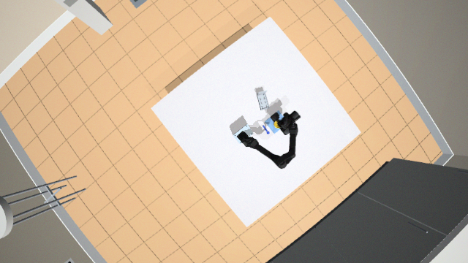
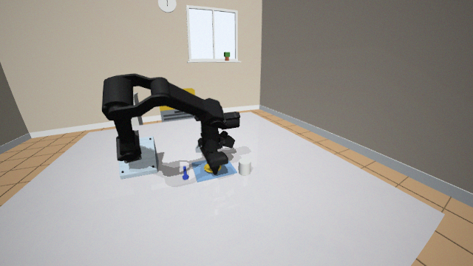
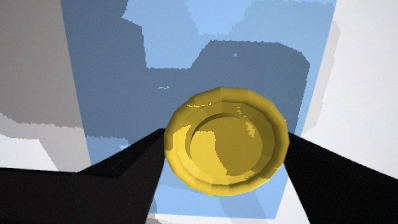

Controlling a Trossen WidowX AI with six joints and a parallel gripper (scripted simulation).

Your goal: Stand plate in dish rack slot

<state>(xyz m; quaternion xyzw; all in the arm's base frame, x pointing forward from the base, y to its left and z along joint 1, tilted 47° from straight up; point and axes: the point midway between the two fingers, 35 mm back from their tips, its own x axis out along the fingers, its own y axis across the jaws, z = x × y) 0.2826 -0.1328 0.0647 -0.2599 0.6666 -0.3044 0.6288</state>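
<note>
My gripper tip is 1 cm short of the blue mat and 2 cm to the right of it. Round my gripper tip: yellow plate 1 cm above; white cup 10 cm ahead, 6 cm to the right, 2 cm above; blue spoon 10 cm behind, 2 cm to the left.
</note>
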